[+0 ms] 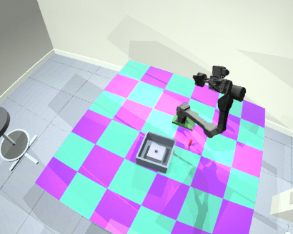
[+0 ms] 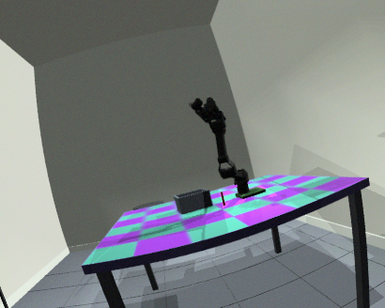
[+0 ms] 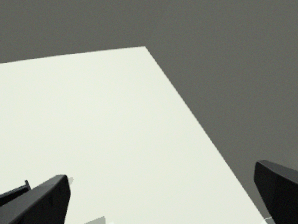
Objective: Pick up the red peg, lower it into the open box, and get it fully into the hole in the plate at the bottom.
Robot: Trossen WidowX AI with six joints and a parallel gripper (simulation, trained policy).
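My gripper tip is 4 cm past the red peg, 7 cm to the right of it and 55 cm above it. From my gripper tip the other things lie so: grey box (12 cm ahead, 10 cm to the right, 56 cm below).
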